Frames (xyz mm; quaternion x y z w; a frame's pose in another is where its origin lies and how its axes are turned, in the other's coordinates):
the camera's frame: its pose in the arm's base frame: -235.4 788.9 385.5 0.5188 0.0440 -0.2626 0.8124
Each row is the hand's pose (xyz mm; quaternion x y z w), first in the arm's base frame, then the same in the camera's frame.
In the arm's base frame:
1: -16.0 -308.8 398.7 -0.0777 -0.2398 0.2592 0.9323
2: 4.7 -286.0 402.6 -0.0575 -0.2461 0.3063 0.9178
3: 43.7 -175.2 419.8 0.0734 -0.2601 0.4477 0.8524
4: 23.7 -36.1 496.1 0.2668 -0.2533 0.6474 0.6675
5: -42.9 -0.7 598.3 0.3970 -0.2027 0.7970 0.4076
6: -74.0 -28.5 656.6 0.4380 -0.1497 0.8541 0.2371
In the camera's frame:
1: 602.0 -241.0 912.6 -0.4952 -0.1218 0.5764 0.6385
2: 609.7 -220.6 890.5 -0.4717 -0.0965 0.6150 0.6245
3: 595.1 -152.2 794.5 -0.3340 0.0027 0.7257 0.6015
4: 498.6 -54.1 713.0 -0.0915 0.1708 0.8444 0.4995
5: 392.9 9.7 742.6 0.1292 0.3351 0.8771 0.3189
6: 356.7 33.8 799.6 0.2346 0.4261 0.8531 0.1890

